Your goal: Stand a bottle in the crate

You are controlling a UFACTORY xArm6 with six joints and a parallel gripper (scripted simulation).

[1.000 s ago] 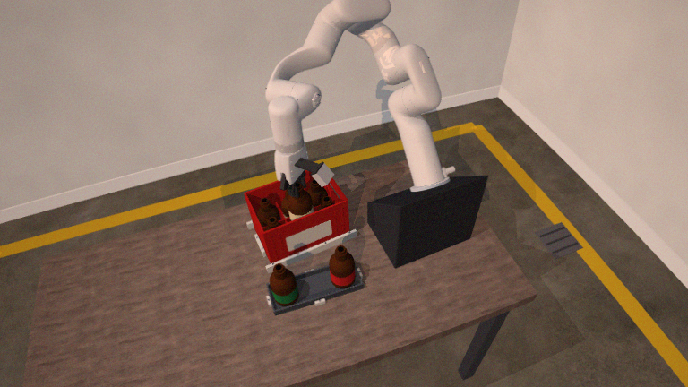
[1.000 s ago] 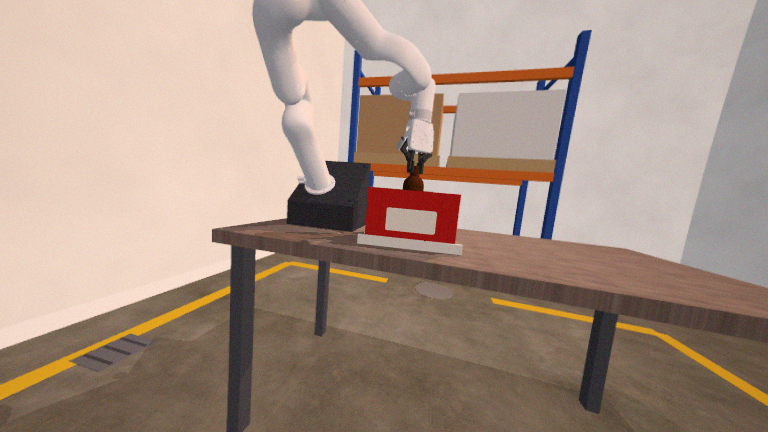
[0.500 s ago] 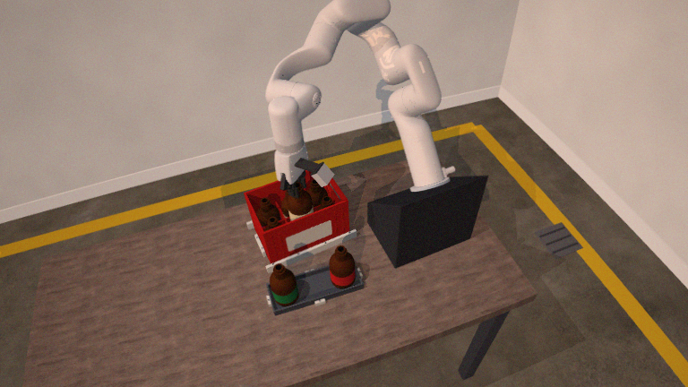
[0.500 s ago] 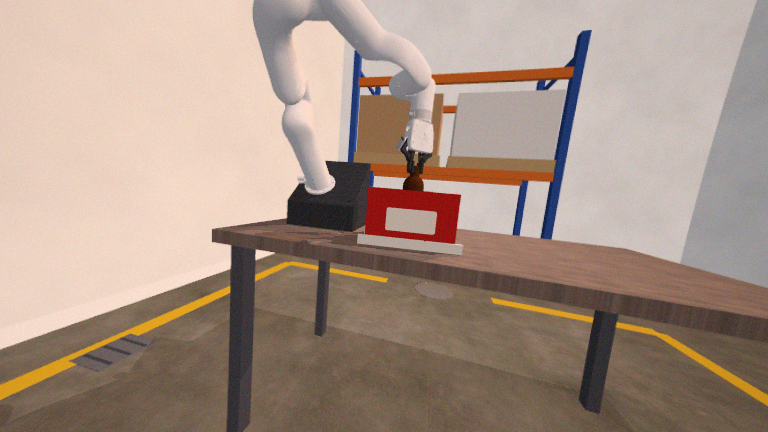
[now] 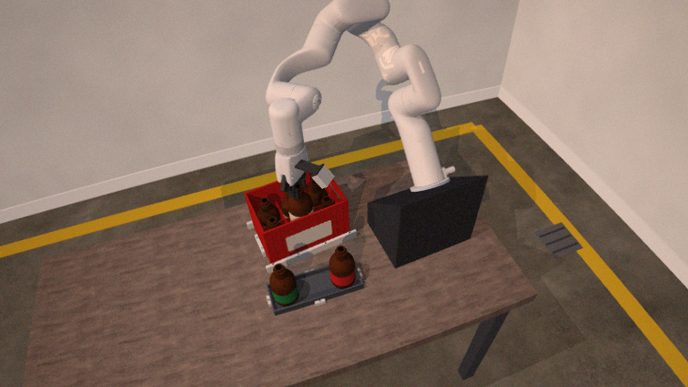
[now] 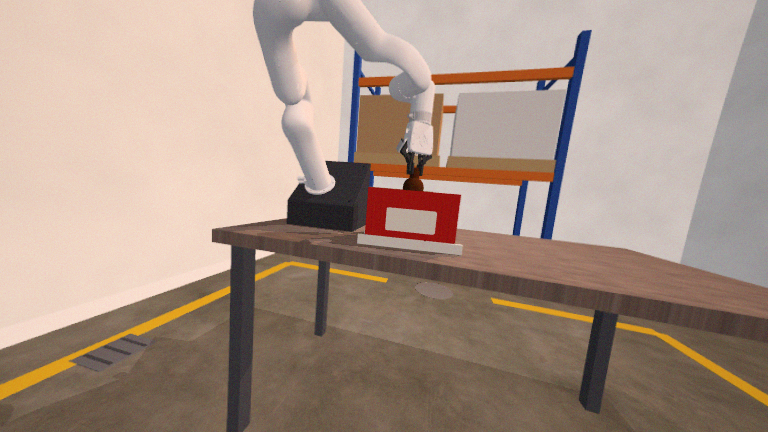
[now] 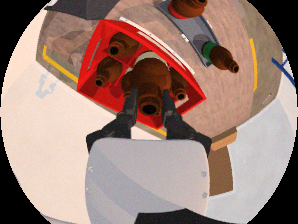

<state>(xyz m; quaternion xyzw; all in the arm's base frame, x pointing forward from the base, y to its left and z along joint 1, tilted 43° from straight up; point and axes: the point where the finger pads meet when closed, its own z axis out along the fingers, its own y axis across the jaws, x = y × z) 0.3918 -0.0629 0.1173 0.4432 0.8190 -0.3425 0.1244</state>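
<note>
My gripper is now 17 cm above the crate and 4 cm to the left of it. Round my hand: red-labelled bottle (19 cm to the left, 17 cm below, 3 cm behind); then green-label bottle (17 cm below, 16 cm to the left, 14 cm ahead); then grey tray (24 cm below, 17 cm to the left, 5 cm ahead).
</note>
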